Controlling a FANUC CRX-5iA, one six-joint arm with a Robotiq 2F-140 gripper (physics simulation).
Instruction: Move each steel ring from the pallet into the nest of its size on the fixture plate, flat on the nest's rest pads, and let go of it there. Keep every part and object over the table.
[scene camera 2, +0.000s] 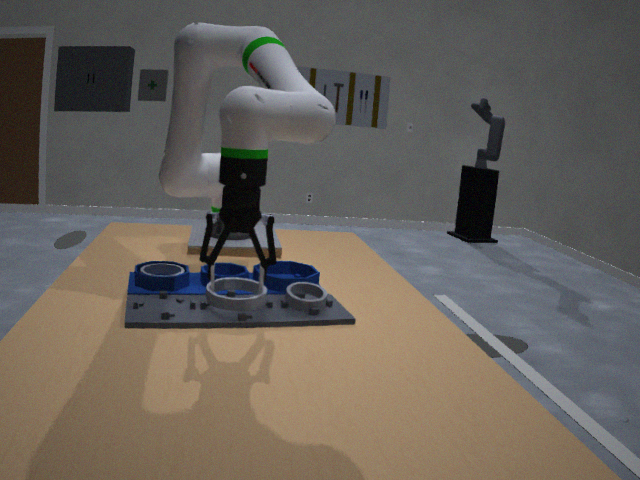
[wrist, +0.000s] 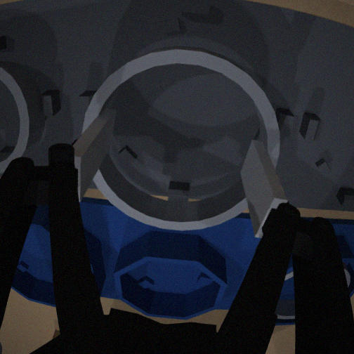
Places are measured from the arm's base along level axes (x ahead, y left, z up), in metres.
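Pixels of known places: gripper, fingertip midpoint: (scene camera 2: 236, 295); arm's base at its link origin: (scene camera 2: 231, 233).
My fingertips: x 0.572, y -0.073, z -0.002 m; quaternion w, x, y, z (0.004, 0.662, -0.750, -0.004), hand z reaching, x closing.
Note:
For each thing: its top centre in the pictures, then the offset to it from my fingertips. Level surfaces: height alone.
- large steel ring at its top centre: (scene camera 2: 236, 286) 0.000 m ahead, 0.000 m left, 0.019 m up
- grey pallet at its top centre: (scene camera 2: 236, 307) 0.018 m ahead, 0.002 m right, 0.020 m down
- smaller steel ring at its top centre: (scene camera 2: 306, 287) 0.010 m ahead, 0.148 m left, 0.019 m up
- left nest at its top centre: (scene camera 2: 161, 268) 0.161 m back, 0.153 m right, 0.009 m up
- blue fixture plate at its top centre: (scene camera 2: 224, 282) 0.162 m back, 0.003 m right, 0.024 m down
- small middle nest at its top centre: (scene camera 2: 224, 269) 0.162 m back, 0.003 m right, 0.009 m up
- large right nest at its top centre: (scene camera 2: 286, 269) 0.163 m back, 0.147 m left, 0.009 m up
- wooden table at its surface level: 0.032 m down
My gripper (scene camera 2: 237, 285) (wrist: 180, 141) has both fingertips inside the large steel ring (scene camera 2: 236, 303) (wrist: 180, 56), pressing outward on its inner wall. The ring is level and held slightly above the grey pallet (scene camera 2: 217, 318) (wrist: 320, 65). A smaller steel ring (scene camera 2: 306, 305) (wrist: 24, 117) sits among pegs at the pallet's right in the scene view. Another ring lies in the left nest (scene camera 2: 161, 283) of the blue fixture plate (scene camera 2: 195, 285) (wrist: 107, 225). The small middle nest (scene camera 2: 224, 268) (wrist: 172, 250) and the large right nest (scene camera 2: 286, 281) hold no ring. The fingers partly cover the outer nests in the wrist view.
Several small dark pegs stand on the pallet around the rings. The fixture plate lies directly behind the pallet on the wooden table (scene camera 2: 361, 403), with raised nest walls. The robot's base plate (scene camera 2: 199, 243) is farther back. The table's right edge borders the floor.

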